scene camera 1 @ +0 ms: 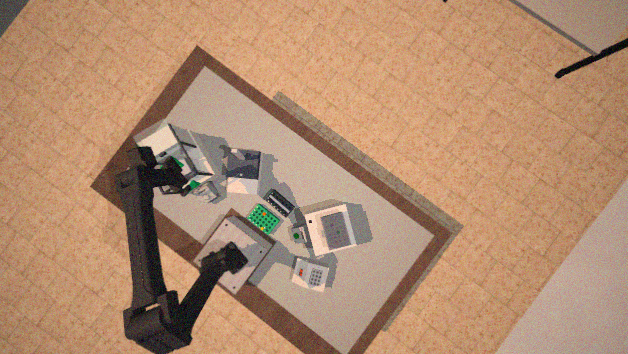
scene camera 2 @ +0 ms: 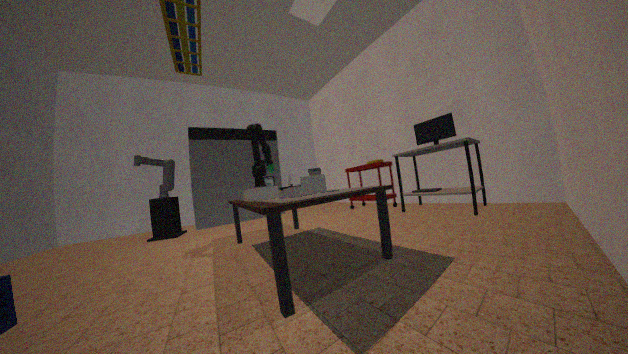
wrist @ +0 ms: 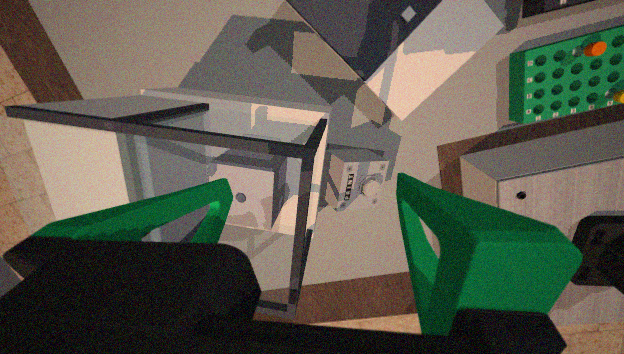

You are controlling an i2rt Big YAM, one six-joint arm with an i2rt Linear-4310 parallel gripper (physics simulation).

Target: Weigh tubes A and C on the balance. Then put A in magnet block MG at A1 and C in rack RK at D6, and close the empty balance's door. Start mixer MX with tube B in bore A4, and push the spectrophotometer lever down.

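Pixels of known places: gripper, fingertip midpoint: (scene camera 1: 191, 175) (scene camera 2: 272, 172) (wrist: 308, 185); arm's base at its link origin: (scene camera 1: 233, 257) (scene camera 2: 260, 187).
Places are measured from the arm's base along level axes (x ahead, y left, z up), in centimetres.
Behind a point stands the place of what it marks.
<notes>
The balance (scene camera 1: 159, 141) @[x 12.8, y 54.8, z 10.7 cm] (wrist: 75, 165) @[x 15.7, y 54.2, z 10.8 cm] has a clear, dark-edged chamber; no tube shows on its weighing block (wrist: 250, 185) @[x 11.0, y 42.1, z 4.7 cm]. My gripper (scene camera 1: 185, 174) @[x 15.2, y 34.2, z 15.0 cm] (wrist: 308, 185) @[x 15.2, y 34.2, z 15.0 cm] is open and empty, with green fingertips above the balance's edge and the PRINT button box (wrist: 357, 186) @[x 7.2, y 30.7, z -3.0 cm]. The left finger overlaps the chamber in the wrist view; the right finger is beyond the button box. The green rack (scene camera 1: 264, 219) @[x 19.3, y 3.7, z -7.9 cm] (wrist: 517, 90) @[x 17.6, y 10.4, z -8.3 cm] holds an orange-capped tube (scene camera 1: 264, 214) @[x 21.6, y 5.3, z -4.7 cm] (wrist: 597, 48) @[x 21.7, y 5.7, z -4.6 cm] and a yellow-capped tube (wrist: 620, 97) @[x 16.5, y 1.8, z -4.8 cm]. A dark slotted block (scene camera 1: 280, 202) @[x 30.5, y 4.7, z -6.4 cm] stands beside it. The tubes' letters are unreadable.
A white instrument with a dark top (scene camera 1: 243, 186) @[x 22.5, y 21.7, z -5.6 cm] (wrist: 432, 75) @[x 20.2, y 21.7, z -5.6 cm] stands near the balance. A larger white machine (scene camera 1: 311, 234) @[x 33.3, y -14.8, z 3.4 cm], a green-button box (scene camera 1: 296, 235) @[x 26.8, y -11.5, z -3.0 cm] and a keypad unit (scene camera 1: 311, 274) @[x 20.4, y -28.9, z -3.1 cm] stand across the table. The arm's raised base plate (scene camera 1: 255, 240) @[x 11.8, y -0.9, z -1.7 cm] (wrist: 565, 187) @[x 7.8, y 8.5, z -0.1 cm] is beside the rack.
</notes>
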